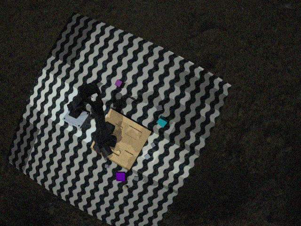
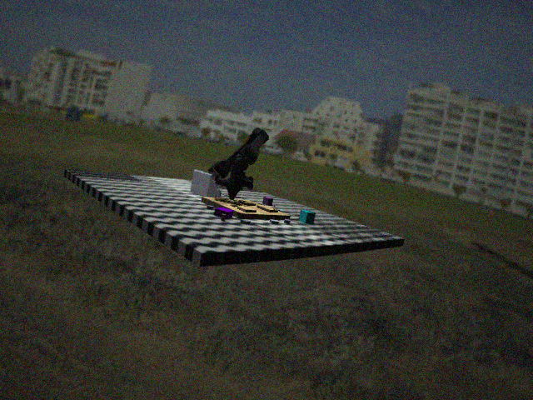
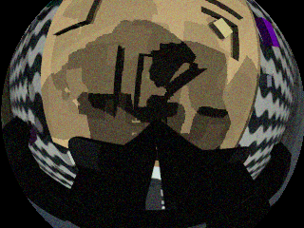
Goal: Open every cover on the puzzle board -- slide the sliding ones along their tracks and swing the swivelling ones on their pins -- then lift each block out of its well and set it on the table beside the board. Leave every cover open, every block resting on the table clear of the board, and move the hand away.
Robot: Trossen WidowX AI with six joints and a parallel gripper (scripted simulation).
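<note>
Right now the tan puzzle board is 8 cm ahead of my gripper tip and 1 cm to the left of it. The rest, counted from my gripper tip: grey bit (25 cm ahead, 29 cm to the left, 2 cm below); teal block (29 cm ahead, 22 cm to the left); purple block (18 cm ahead, 22 cm to the right, 1 cm below).
</note>
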